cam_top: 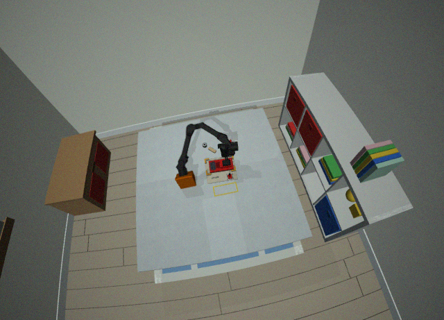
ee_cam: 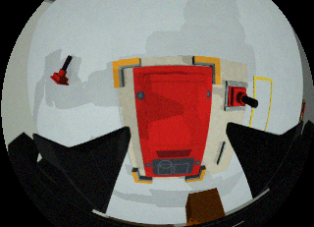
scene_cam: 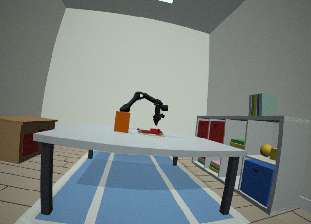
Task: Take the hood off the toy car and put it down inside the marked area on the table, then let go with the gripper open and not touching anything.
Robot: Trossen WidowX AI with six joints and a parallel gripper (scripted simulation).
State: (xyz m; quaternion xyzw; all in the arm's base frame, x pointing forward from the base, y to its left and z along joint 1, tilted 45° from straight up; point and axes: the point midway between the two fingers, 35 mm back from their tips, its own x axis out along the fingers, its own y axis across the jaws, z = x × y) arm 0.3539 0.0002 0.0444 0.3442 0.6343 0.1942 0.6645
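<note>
My gripper tip is 5 cm above the hood. The rest, counted from my gripper tip: tan block: 7 cm behind, 19 cm to the left, 8 cm below; then dark ring: 11 cm behind, 26 cm to the left, 8 cm below.
</note>
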